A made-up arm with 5 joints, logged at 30 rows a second.
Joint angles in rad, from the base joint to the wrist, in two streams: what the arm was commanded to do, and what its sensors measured. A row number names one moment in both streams.
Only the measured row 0 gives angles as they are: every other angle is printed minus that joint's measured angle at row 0.
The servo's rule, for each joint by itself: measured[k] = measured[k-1] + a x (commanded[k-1-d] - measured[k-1]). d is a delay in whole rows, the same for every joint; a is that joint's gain. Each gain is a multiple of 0.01, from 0.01 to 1. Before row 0 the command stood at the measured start. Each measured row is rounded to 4 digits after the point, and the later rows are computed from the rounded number. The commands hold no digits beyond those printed.
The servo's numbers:
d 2
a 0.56 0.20 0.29 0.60 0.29
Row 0, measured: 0.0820 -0.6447 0.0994 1.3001 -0.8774
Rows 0 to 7, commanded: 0.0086 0.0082 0.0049 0.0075 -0.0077; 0.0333 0.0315 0.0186 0.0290 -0.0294; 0.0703 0.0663 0.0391 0.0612 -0.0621; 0.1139 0.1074 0.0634 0.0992 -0.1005; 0.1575 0.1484 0.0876 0.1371 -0.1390; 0.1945 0.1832 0.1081 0.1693 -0.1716; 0.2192 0.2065 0.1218 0.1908 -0.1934; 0.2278 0.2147 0.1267 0.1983 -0.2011
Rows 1 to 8, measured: 0.0000 0.0000 0.0000 0.0000 0.0000; 0.0000 0.0000 0.0000 0.0000 0.0000; 0.0048 0.0016 0.0014 0.0045 -0.0022; 0.0208 0.0076 0.0064 0.0192 -0.0101; 0.0485 0.0193 0.0159 0.0444 -0.0252; 0.0851 0.0369 0.0297 0.0773 -0.0470; 0.1256 0.0592 0.0465 0.1132 -0.0737; 0.1642 0.0840 0.0644 0.1469 -0.1021
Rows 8 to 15, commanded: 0.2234 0.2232 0.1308 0.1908 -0.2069; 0.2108 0.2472 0.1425 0.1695 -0.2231; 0.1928 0.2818 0.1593 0.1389 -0.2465; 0.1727 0.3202 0.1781 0.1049 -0.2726; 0.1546 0.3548 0.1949 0.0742 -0.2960; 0.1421 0.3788 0.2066 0.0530 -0.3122; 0.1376 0.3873 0.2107 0.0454 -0.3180; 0.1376 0.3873 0.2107 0.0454 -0.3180
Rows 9 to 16, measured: 0.1950 0.1085 0.0810 0.1732 -0.1286; 0.2134 0.1297 0.0943 0.1883 -0.1496; 0.2190 0.1484 0.1049 0.1898 -0.1662; 0.2144 0.1682 0.1158 0.1776 -0.1827; 0.2023 0.1909 0.1284 0.1544 -0.2012; 0.1857 0.2168 0.1428 0.1247 -0.2219; 0.1683 0.2444 0.1579 0.0944 -0.2434; 0.1536 0.2713 0.1720 0.0696 -0.2634
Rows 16 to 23, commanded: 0.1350 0.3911 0.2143 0.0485 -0.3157; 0.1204 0.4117 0.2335 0.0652 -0.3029; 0.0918 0.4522 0.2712 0.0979 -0.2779; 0.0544 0.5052 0.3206 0.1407 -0.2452; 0.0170 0.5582 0.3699 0.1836 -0.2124; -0.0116 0.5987 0.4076 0.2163 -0.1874; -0.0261 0.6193 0.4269 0.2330 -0.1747; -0.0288 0.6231 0.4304 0.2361 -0.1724
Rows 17 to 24, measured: 0.1446 0.2945 0.1832 0.0551 -0.2792; 0.1407 0.3131 0.1912 0.0493 -0.2905; 0.1375 0.3287 0.1979 0.0488 -0.2978; 0.1279 0.3453 0.2082 0.0586 -0.2993; 0.1077 0.3667 0.2265 0.0822 -0.2931; 0.0779 0.3944 0.2538 0.1173 -0.2792; 0.0438 0.4272 0.2875 0.1571 -0.2598; 0.0128 0.4615 0.3223 0.1926 -0.2388
